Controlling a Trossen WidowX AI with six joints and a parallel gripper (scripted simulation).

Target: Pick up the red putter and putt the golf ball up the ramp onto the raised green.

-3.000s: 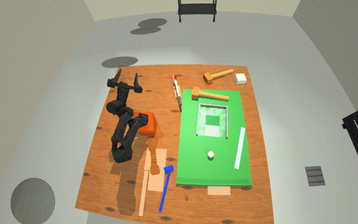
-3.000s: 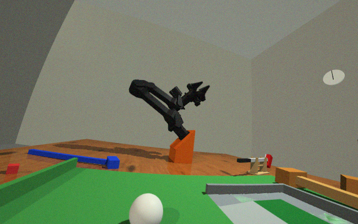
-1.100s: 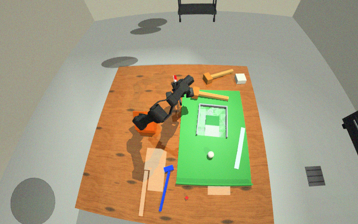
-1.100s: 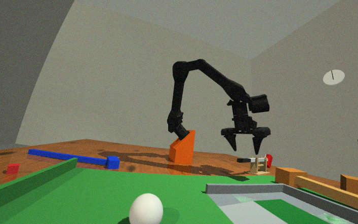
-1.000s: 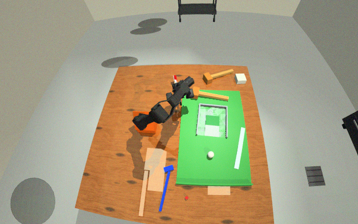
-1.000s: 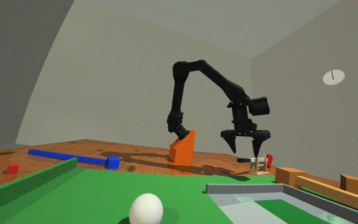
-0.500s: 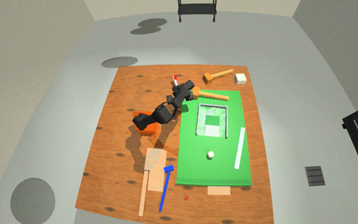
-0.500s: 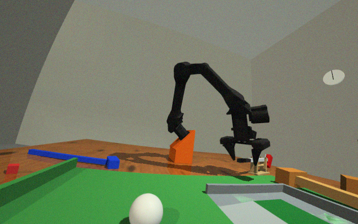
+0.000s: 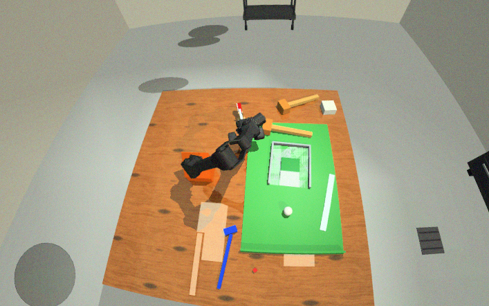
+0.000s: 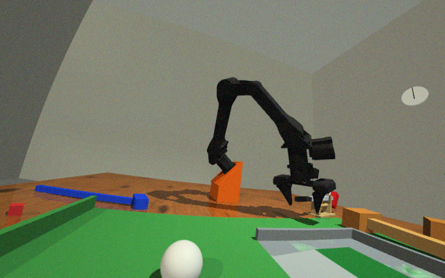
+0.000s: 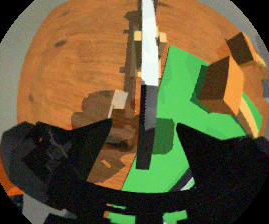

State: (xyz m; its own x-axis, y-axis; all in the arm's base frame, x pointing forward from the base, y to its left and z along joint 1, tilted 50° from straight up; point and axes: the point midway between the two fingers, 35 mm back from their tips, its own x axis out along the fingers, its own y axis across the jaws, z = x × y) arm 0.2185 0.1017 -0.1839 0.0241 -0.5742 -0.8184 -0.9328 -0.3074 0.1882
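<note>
Now: the red putter 40 mm behind my gripper tip, 110 mm to the left of it and 30 mm above it. From my gripper tip the other things lie so: white golf ball 260 mm ahead, 360 mm to the right, 10 mm below; white bar 460 mm ahead, 280 mm to the right, 30 mm below; green mat 270 mm ahead, 190 mm to the right, 30 mm below.
</note>
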